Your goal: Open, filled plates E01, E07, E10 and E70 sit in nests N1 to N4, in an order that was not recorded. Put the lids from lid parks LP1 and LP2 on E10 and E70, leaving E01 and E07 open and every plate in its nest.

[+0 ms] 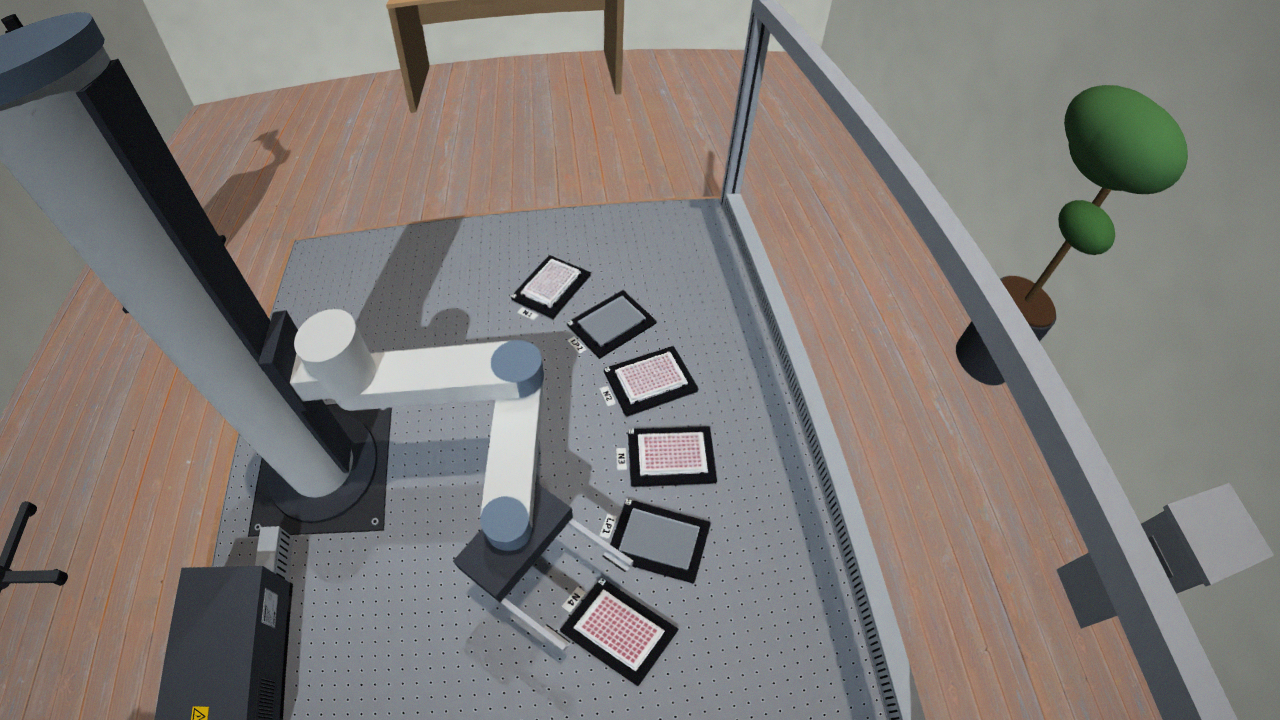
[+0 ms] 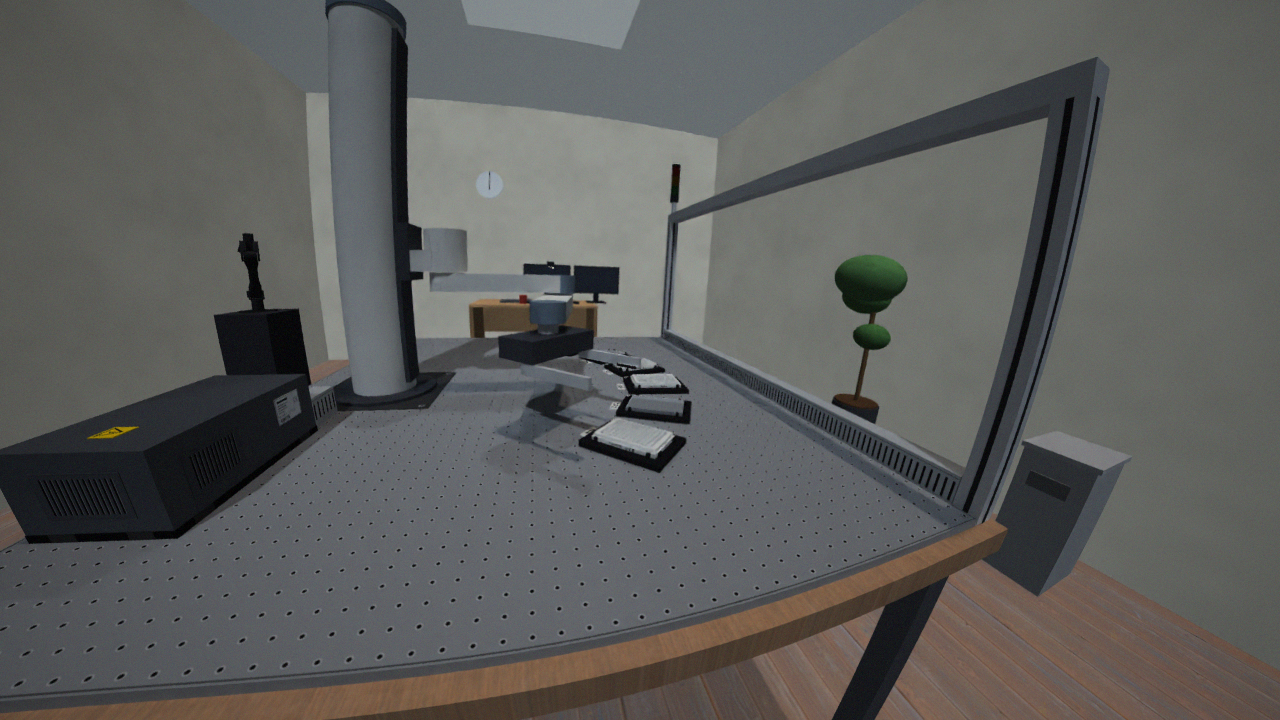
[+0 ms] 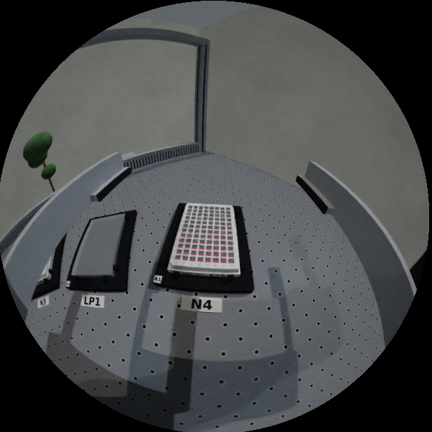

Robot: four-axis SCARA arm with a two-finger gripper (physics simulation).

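Seen in the pictures: gripper, between the fingertips: (image 1: 599, 606) (image 2: 618, 372); arm's base, origin of its link: (image 1: 323, 468) (image 2: 387, 393).
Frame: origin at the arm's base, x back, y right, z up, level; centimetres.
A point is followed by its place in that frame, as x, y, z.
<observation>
My gripper (image 1: 596, 607) @(-53.9, 35.7, 14.8) (image 3: 213, 157) is open and empty, its fingers spread wide, just short of nest N4 and above the table. The open plate in N4 (image 1: 619, 628) @(-56.8, 37.6, 3.9) (image 2: 631, 437) @(-55.9, 39.3, 3.8) (image 3: 206, 237) shows red-filled wells; marks on its near side are too small to read. Open plates with pink wells sit in N3 (image 1: 673, 452) @(-71.7, 5.4, 3.7), N2 (image 1: 650, 376) @(-70.2, -12.6, 3.6) and N1 (image 1: 551, 282) @(-51.5, -42.2, 3.3); the N1 one looks paler. Which plate is which cannot be read. A grey, clear lid (image 1: 660, 537) @(-66.4, 21.8, 3.1) (image 3: 100, 245) lies in LP1, another lid (image 1: 612, 320) @(-64.4, -29.0, 3.1) in LP2.
The nests and parks form an arc on the perforated table. The arm's column (image 1: 205, 295) @(-6.4, 3.9, 56.0) (image 2: 365, 197) @(-2.4, 7.1, 47.1) stands at the left, with a dark control box (image 1: 223, 640) @(9.3, 37.9, 12.8) (image 2: 170, 447) @(3.5, 52.1, 11.7) near it. A framed barrier (image 1: 805, 429) @(-100.4, 3.1, 1.4) (image 2: 859, 147) @(-100.4, 37.8, 60.5) runs along the right edge, beyond the arc.
</observation>
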